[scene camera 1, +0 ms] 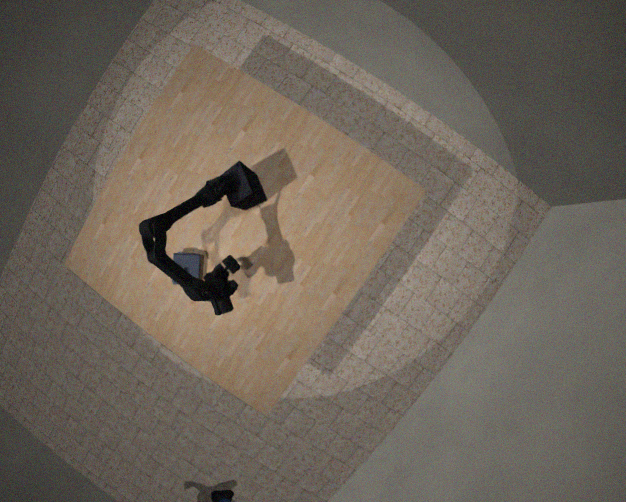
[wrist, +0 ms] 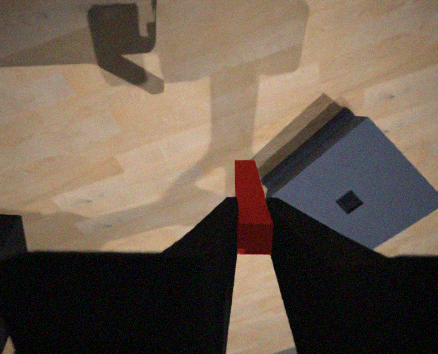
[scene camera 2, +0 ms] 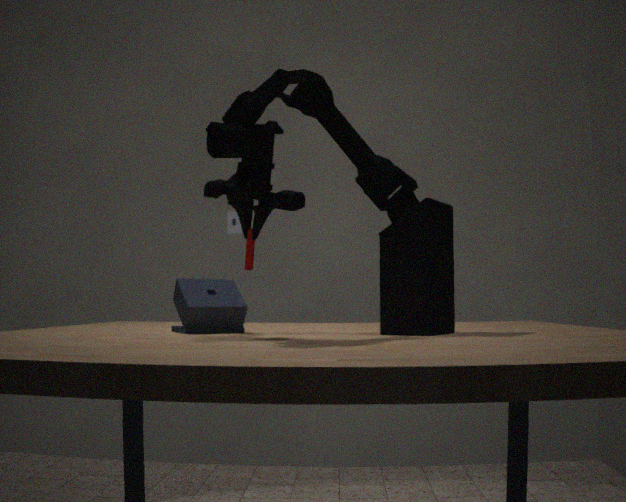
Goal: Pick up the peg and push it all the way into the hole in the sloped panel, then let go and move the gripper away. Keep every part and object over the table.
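Places are measured from the arm's base along level axes (x back, y right, z up), in centimetres.
Pixels of known places: gripper, fingertip midpoint: (wrist: pixel 251 207) (scene camera 2: pixel 250 239); arm's base, link origin: (scene camera 1: pixel 232 184) (scene camera 2: pixel 412 222).
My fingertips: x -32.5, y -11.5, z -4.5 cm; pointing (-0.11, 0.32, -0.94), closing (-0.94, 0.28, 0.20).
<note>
Ahead of a thing's pixels: the offset from my fingertips to its top centre. "pt": to the spot under its first point. Level surfaces: height alone.
The red square peg {dx -0.1, dy +1.0, dz +2.1 cm} (scene camera 2: pixel 249 253) (wrist: pixel 251 200) hangs almost upright from the fingertips, tilted slightly, in the air above the table. My gripper (scene camera 2: pixel 251 233) (wrist: pixel 251 207) is shut on its upper part and points down. The blue-grey block with the sloped panel {dx -10.9, dy +16.4, dz -6.9 cm} (scene camera 2: pixel 211 293) (wrist: pixel 345 175) (scene camera 1: pixel 188 264) stands on the table, below the peg's tip and to its left in the second scene view. Its small dark square hole {pt dx -10.2, dy +15.5, dz -10.0 cm} (scene camera 2: pixel 211 292) (wrist: pixel 349 202) is empty. In the wrist view the hole lies right of the peg. The peg is apart from the panel. The arm hides part of the block in the first scene view.
The wooden table {dz -18.6 cm} (scene camera 1: pixel 334 219) (scene camera 2: pixel 323 350) carries the arm's dark base (scene camera 1: pixel 242 185) (scene camera 2: pixel 416 271), which stands to the right of the block in the second scene view. Shadows of the arm fall across the table top. A pale wall plate (scene camera 2: pixel 233 222) shows behind the gripper.
</note>
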